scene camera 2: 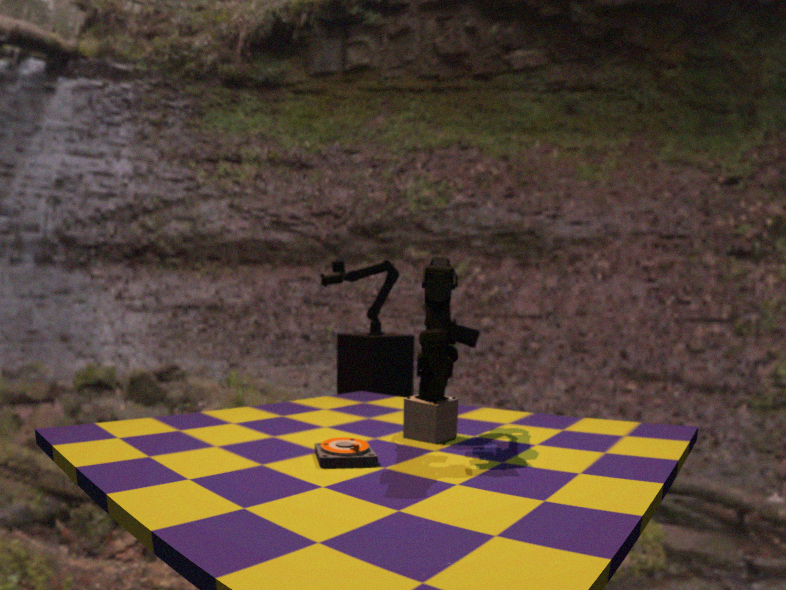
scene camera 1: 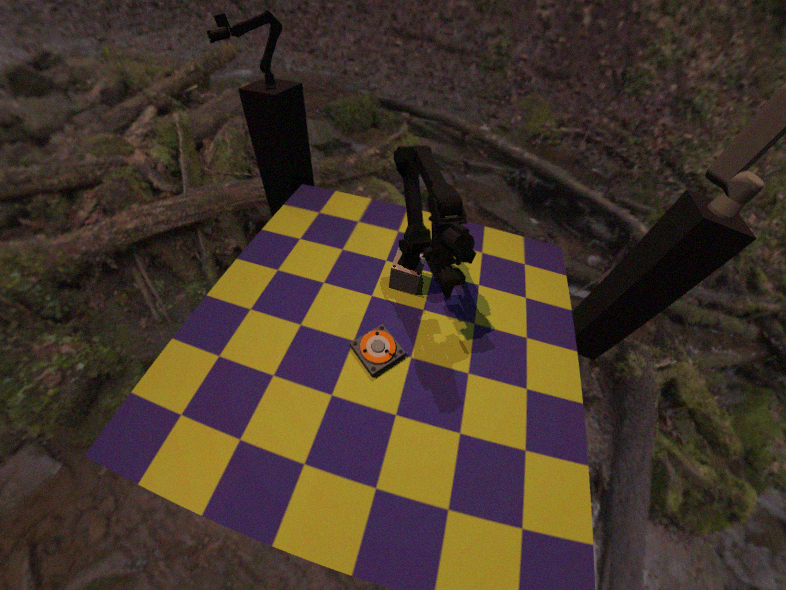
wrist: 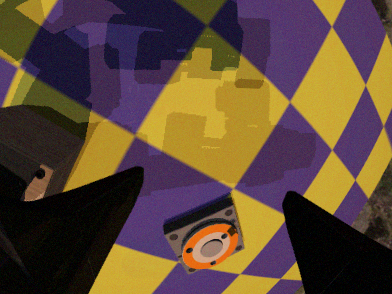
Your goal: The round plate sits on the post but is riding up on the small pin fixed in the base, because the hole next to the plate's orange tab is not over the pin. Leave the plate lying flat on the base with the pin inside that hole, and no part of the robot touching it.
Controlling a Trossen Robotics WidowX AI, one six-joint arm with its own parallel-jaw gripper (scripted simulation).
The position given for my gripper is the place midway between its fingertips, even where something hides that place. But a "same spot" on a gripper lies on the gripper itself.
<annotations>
my gripper: scene camera 2 441, 383; scene camera 1; wrist
same spot on my gripper: (scene camera 1: 435, 271) = (wrist: 106, 236)
same spot on square base: (scene camera 2: 369, 458) = (scene camera 1: 401, 356)
</annotations>
